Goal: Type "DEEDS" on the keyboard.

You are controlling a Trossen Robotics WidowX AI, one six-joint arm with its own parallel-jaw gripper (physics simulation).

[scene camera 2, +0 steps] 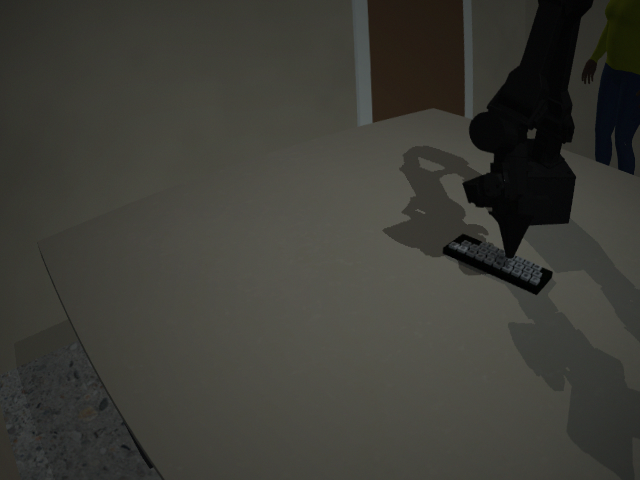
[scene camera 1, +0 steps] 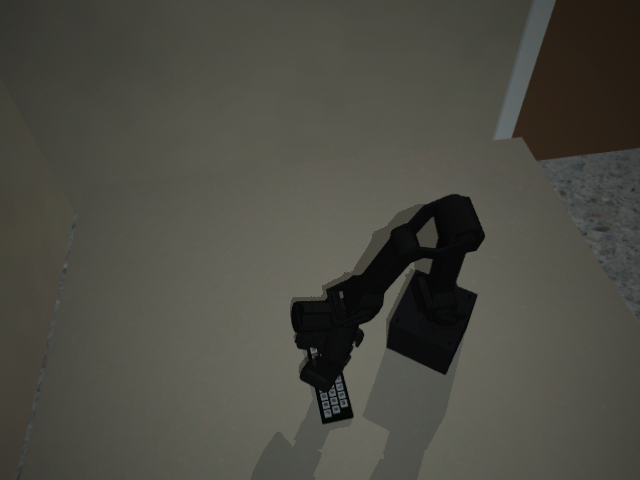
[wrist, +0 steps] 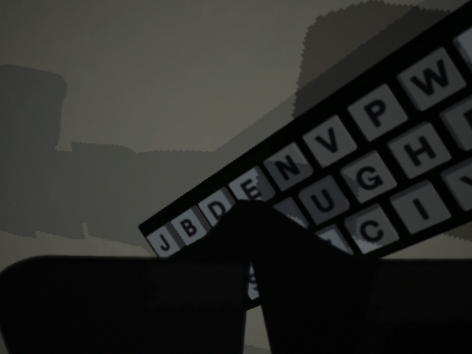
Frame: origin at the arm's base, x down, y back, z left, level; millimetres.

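Seen in the pictures: gripper, fingertip midpoint: [scene camera 2: 509, 258] [wrist: 248, 211]; arm's base at its link origin: [scene camera 2: 545, 157] [scene camera 1: 443, 314].
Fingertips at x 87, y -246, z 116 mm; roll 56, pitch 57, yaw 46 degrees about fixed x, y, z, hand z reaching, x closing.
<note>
Offsets run from my fingertips to a thing's top centre. Level surfaces: height alone.
The black keyboard {dy +7, dx +14, dz -28 mm} [scene camera 1: 334, 401] [scene camera 2: 516, 271] [wrist: 370, 120] with pale lettered keys lies flat on the table, slanting across the wrist view. My gripper [scene camera 2: 510, 255] [wrist: 248, 211] is shut and empty, pointing down with its tips at or just over the keys; contact cannot be told. In the wrist view the tips cover the lower edge of the E key {dy -5, dx +14, dz +2 mm} [wrist: 245, 184]. The D key {dy -1, dx +14, dz +20 mm} [wrist: 216, 206] is left of them and partly covered. Part of the S key {dy +36, dx +14, dz +16 mm} [wrist: 254, 284] shows in the slit between the fingers. In scene camera 1 the arm hides the fingertips.
The arm's base [scene camera 1: 433, 325] [scene camera 2: 553, 198] stands on the table {dx +30 mm} [scene camera 1: 206, 310] [scene camera 2: 258, 310] close to the keyboard. Shadows of the arm fall across the table and some keys. A wall and a brown door [scene camera 1: 584, 77] [scene camera 2: 418, 56] stand beyond. A person [scene camera 2: 622, 38] stands behind the table at right.
</note>
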